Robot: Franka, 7 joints.
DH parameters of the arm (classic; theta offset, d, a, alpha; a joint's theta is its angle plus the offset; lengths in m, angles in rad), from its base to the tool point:
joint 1: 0 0.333 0 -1.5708
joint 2: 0 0 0 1.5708
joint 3: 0 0.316 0.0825 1.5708
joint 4: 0 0 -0.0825 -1.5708
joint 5: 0 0.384 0 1.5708
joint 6: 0 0 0.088 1.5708
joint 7: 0 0.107 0 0
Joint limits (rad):
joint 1: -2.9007..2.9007
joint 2: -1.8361..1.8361
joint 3: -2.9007..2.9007
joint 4: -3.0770..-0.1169
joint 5: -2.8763..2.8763
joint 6: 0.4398..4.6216
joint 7: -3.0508..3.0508
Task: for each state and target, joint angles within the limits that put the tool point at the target. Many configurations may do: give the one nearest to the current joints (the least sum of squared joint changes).
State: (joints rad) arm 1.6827 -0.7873 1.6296 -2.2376 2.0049 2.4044 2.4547
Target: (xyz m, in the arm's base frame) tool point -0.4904 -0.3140 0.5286
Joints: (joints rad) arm 2.0493 -0.8511 1.3779 -2.0104 2.0053 2.4453 2.4547
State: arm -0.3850 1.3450 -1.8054 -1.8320 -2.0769 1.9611 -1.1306
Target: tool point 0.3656 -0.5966 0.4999
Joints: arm -0.0436 1.4949 -1.7031 -1.6306 -2.1022 1.9365 -1.1306
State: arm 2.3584 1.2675 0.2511 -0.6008 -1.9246 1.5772 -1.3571
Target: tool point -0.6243 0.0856 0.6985
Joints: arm 2.9007 0.5929 0.6452 -0.8151 -1.7125 0.8791 -1.3571
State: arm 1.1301 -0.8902 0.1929 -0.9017 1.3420 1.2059 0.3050
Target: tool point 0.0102 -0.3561 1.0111
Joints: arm 1.5677 -1.0509 -0.3174 -0.8754 1.3282 1.3871 0.3050
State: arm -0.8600 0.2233 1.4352 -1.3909 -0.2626 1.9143 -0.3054
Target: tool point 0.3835 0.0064 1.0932
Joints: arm -0.9288 0.2270 1.4194 -0.6094 -0.2635 2.4472 -0.3054
